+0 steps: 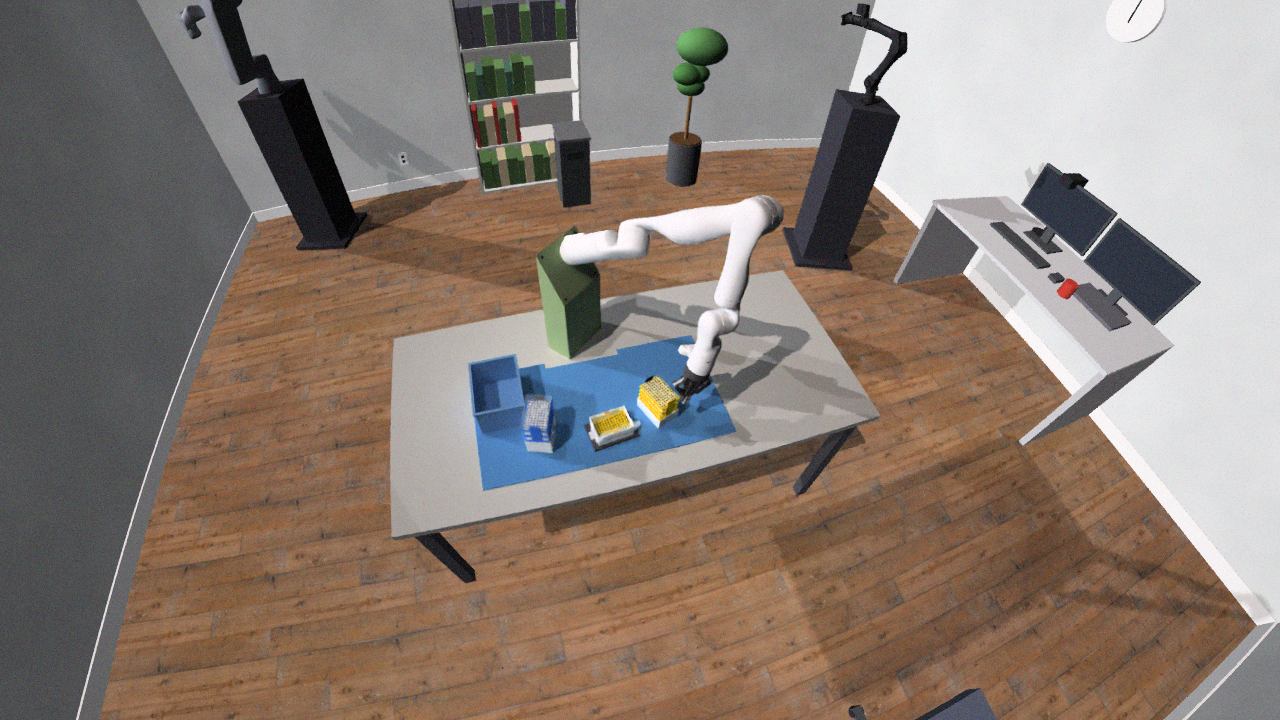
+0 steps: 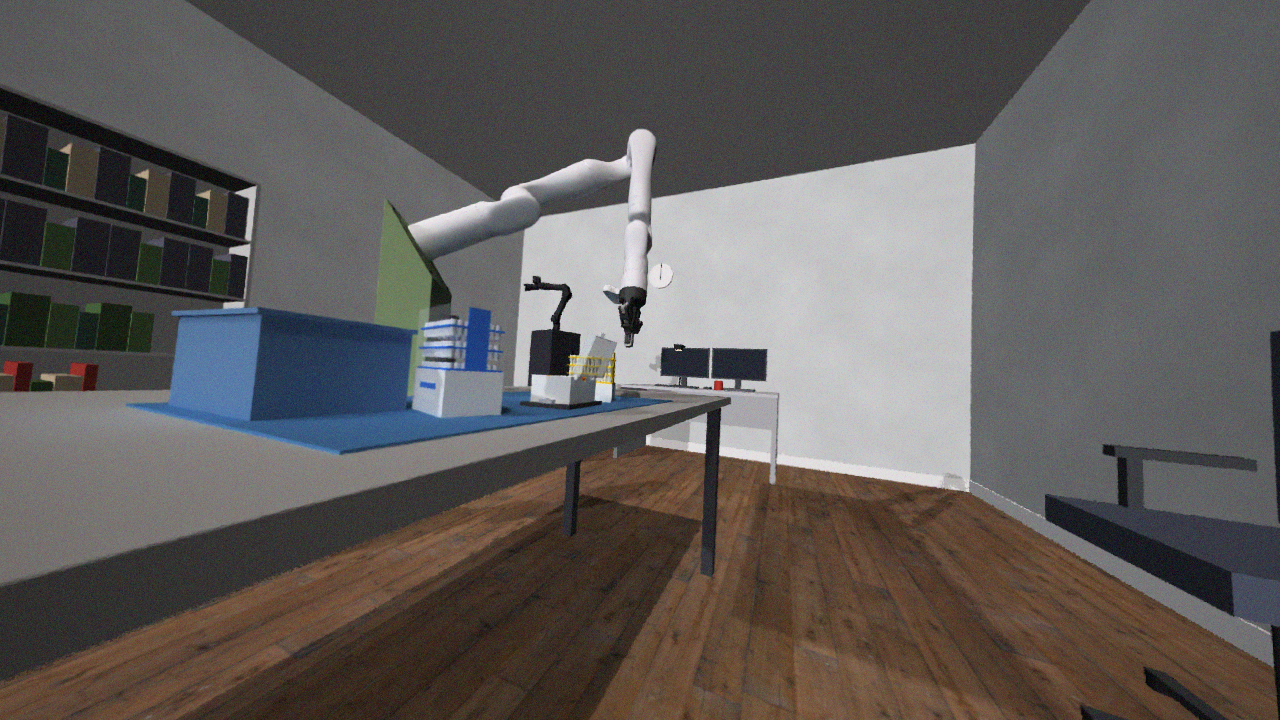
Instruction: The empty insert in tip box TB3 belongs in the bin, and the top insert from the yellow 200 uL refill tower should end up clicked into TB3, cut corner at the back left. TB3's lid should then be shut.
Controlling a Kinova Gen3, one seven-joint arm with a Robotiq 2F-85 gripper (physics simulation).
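Note:
Tip box TB3 (image 1: 613, 426) (image 2: 556, 389) is white, stands on the blue mat (image 1: 519, 465) (image 2: 357, 432) and shows a yellow insert in its top. The yellow refill tower (image 1: 657, 399) (image 2: 595, 369) stands just to its right. A pale see-through panel (image 2: 602, 345) rises by the tower; I cannot tell whether it is TB3's lid. The blue bin (image 1: 496, 393) (image 2: 286, 362) stands at the mat's left end. My gripper (image 1: 683, 389) (image 2: 629, 339) is shut and empty. It hangs close beside the tower's right side, a little above the mat.
A blue and white refill tower (image 1: 537, 423) (image 2: 457, 372) stands between the bin and TB3. The arm's green base block (image 1: 567, 305) (image 2: 397, 286) stands at the grey table's (image 1: 429, 510) back edge. A desk with monitors (image 1: 1065, 295) is far to the right.

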